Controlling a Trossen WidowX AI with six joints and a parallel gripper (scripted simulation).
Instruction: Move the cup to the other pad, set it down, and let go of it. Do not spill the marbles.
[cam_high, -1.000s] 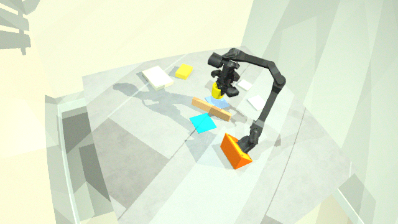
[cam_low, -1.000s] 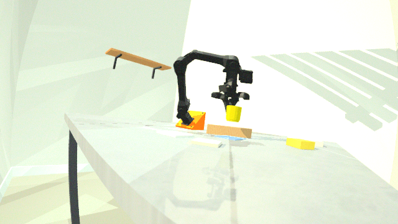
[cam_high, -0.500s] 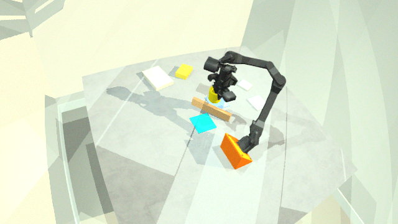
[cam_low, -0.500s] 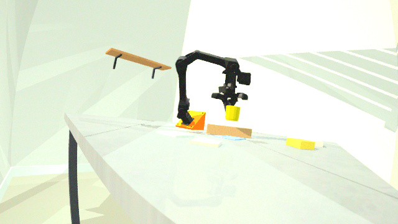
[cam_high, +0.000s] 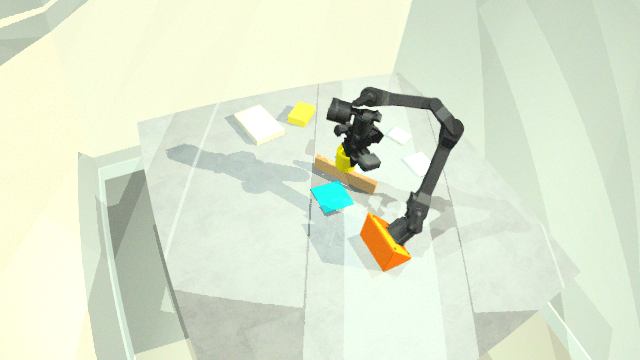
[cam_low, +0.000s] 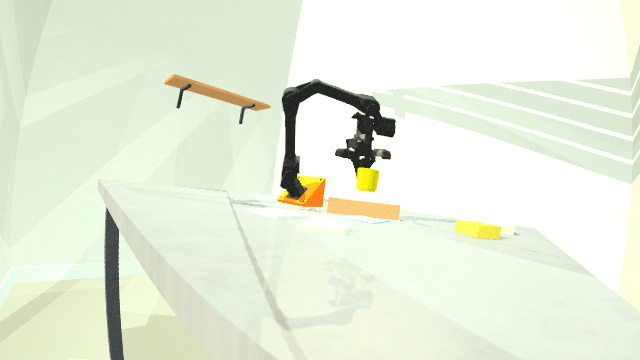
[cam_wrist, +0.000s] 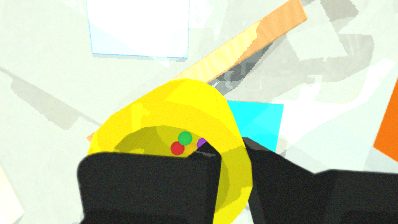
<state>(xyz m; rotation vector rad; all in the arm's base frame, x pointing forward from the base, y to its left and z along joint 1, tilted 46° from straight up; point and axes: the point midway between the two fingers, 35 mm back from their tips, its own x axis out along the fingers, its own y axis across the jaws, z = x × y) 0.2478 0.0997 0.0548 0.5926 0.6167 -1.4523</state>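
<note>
My gripper tip is 2 cm past the cyan pad, 6 cm to the right of it and 12 cm above it. The rest, counted from my gripper tip: light blue pad: 10 cm ahead, 9 cm to the right, 12 cm below; then yellow cup: 2 cm ahead; then wooden bar: 4 cm ahead, 2 cm to the right, 10 cm below.
</note>
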